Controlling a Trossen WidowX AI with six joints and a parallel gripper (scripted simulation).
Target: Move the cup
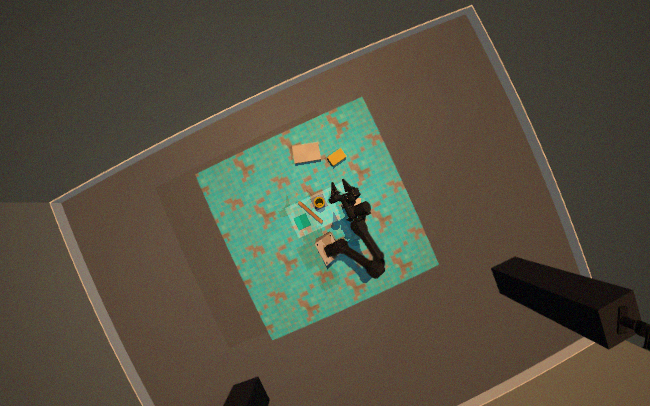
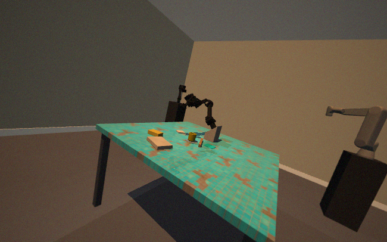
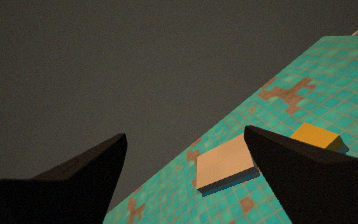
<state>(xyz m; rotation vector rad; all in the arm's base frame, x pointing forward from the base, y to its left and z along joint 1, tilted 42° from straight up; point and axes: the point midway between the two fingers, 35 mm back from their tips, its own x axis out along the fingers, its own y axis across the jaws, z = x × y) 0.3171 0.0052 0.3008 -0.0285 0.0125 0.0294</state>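
Right now my gripper tip is 290 mm above the yellow cup, 140 mm to the right of it and 70 mm past it. The rest, counted from my gripper tip: blue marble: 300 mm below, 150 mm to the left, 60 mm behind; flat teal square: 330 mm below, 300 mm to the left, 140 mm behind; orange block: 310 mm below, 170 mm ahead, 90 mm to the right.
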